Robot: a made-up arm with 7 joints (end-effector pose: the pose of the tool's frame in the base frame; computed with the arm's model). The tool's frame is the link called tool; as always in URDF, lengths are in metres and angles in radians. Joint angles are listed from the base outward.
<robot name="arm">
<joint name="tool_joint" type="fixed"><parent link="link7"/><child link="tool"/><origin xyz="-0.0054 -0.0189 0.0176" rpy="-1.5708 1.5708 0"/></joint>
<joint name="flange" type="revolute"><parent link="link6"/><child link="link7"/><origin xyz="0.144 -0.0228 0.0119" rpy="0 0 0"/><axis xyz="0 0 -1"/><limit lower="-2.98" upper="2.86"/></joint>
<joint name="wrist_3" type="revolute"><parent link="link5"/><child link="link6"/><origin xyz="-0.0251 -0.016 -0.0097" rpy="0 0 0"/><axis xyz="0 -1 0"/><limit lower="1.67" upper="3.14"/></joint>
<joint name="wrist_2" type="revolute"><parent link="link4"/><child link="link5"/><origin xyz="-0.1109 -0.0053 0.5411" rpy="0 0 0"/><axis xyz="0 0 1"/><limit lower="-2.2" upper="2.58"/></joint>
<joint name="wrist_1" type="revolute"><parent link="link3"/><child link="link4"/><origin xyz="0.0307 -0.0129 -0.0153" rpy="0 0 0"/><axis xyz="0 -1 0"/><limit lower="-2.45" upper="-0.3"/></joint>
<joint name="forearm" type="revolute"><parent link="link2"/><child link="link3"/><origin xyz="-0.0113 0.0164 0.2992" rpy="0 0 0"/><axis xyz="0 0 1"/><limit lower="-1.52" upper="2.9"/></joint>
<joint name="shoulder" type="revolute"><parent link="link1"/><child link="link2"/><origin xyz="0.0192 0.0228 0.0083" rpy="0 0 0"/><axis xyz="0 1 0"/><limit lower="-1.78" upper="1.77"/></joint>
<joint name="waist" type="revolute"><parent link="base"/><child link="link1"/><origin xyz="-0.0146 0.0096 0.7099" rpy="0 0 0"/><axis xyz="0 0 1"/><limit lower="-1.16" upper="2.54"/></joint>
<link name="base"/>
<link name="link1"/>
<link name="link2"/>
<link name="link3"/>
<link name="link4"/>
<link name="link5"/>
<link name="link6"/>
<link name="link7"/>
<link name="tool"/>
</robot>
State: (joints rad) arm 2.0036 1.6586 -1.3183 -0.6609 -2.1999 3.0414 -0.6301
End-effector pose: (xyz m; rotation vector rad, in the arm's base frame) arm -0.1193 0.7560 0.4358 0.2940 0.4330 1.3343
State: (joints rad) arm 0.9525 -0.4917 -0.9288 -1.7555 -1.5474 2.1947 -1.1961
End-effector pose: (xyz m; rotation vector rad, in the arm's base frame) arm 0.5245 0.0034 1.2444 2.2192 -0.8373 -0.7190
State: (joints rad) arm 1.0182 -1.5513 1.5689 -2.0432 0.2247 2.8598 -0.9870
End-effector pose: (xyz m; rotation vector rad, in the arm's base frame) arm -0.7334 0.1454 0.8252 1.5000 2.0364 0.7424
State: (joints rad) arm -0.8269 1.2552 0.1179 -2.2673 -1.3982 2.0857 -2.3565
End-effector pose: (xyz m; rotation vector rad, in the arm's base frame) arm 0.2790 0.0134 0.1335 0.2446 1.5691 -1.9641
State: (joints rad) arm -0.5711 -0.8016 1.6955 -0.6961 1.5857 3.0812 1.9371
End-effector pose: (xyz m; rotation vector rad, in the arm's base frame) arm -0.1749 0.5325 1.3128 1.0886 0.5958 1.8247
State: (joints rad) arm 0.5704 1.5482 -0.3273 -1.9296 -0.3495 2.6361 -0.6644
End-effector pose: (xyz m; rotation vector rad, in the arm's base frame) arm 0.4139 0.0586 0.1024 1.3125 -0.8681 -2.1092
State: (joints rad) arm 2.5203 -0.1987 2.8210 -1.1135 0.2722 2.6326 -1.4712
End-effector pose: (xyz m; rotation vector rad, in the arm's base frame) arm 0.2421 -0.5207 1.4130 -2.5222 1.1432 0.1256
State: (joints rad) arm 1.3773 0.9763 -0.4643 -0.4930 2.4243 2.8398 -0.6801
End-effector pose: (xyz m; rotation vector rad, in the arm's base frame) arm 0.3283 0.7304 0.9204 -0.0239 -0.4127 1.3851
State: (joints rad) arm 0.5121 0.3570 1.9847 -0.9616 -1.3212 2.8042 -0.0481
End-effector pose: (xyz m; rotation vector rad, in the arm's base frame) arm -0.1446 0.3027 1.5350 -1.0978 -2.0025 0.4819
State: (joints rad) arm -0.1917 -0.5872 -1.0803 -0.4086 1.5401 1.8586 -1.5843
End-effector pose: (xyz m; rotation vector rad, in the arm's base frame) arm -0.5514 -0.1158 1.4939 -2.6494 -0.4719 -1.0856
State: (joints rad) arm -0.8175 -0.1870 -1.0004 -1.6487 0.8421 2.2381 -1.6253
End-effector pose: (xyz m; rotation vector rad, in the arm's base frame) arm -0.3564 -0.5351 1.1643 -1.5998 1.1793 -0.2226
